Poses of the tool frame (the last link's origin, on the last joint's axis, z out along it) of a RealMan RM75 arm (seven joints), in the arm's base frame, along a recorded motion.
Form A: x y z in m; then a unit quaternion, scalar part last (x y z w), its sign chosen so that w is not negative.
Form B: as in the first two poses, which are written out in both.
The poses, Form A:
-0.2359 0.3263 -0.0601 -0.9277 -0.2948 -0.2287 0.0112
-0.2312 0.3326 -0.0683 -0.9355 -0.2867 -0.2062 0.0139
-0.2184 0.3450 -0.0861 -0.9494 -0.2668 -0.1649 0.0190
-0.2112 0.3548 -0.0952 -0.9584 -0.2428 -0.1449 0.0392
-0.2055 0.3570 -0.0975 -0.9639 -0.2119 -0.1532 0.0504
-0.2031 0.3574 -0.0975 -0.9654 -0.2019 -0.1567 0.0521
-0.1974 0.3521 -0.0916 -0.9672 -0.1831 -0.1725 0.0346
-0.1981 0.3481 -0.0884 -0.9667 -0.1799 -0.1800 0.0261
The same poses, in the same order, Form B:
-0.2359 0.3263 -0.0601 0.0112 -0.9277 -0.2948 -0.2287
-0.2312 0.3326 -0.0683 0.0139 -0.9355 -0.2867 -0.2062
-0.2184 0.3450 -0.0861 0.0190 -0.9494 -0.2668 -0.1649
-0.2112 0.3548 -0.0952 0.0392 -0.9584 -0.2428 -0.1449
-0.2055 0.3570 -0.0975 0.0504 -0.9639 -0.2119 -0.1532
-0.2031 0.3574 -0.0975 0.0521 -0.9654 -0.2019 -0.1567
-0.1974 0.3521 -0.0916 0.0346 -0.9672 -0.1831 -0.1725
-0.1981 0.3481 -0.0884 0.0261 -0.9667 -0.1799 -0.1800

